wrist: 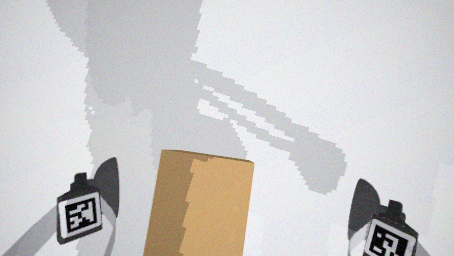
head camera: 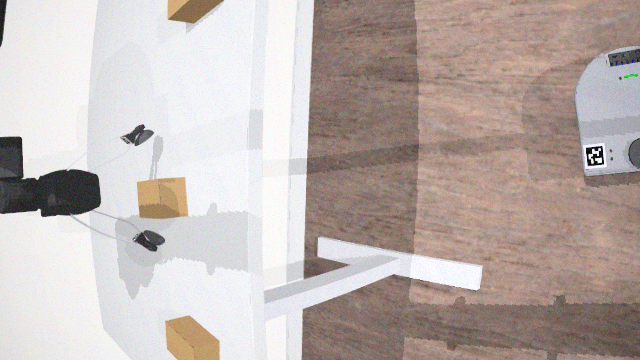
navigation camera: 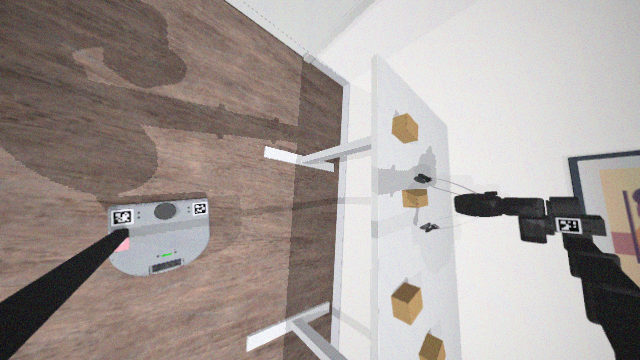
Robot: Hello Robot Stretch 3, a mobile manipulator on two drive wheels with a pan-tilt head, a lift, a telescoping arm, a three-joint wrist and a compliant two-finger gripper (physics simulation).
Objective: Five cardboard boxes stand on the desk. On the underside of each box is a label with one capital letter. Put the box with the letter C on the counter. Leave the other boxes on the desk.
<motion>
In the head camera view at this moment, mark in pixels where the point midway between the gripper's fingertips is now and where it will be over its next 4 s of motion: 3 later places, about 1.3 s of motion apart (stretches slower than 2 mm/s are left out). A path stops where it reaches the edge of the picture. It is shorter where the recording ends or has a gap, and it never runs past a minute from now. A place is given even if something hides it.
The gripper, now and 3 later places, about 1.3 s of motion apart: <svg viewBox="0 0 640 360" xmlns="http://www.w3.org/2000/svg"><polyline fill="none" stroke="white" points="155,186 159,186 117,193 24,258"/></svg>
</motion>
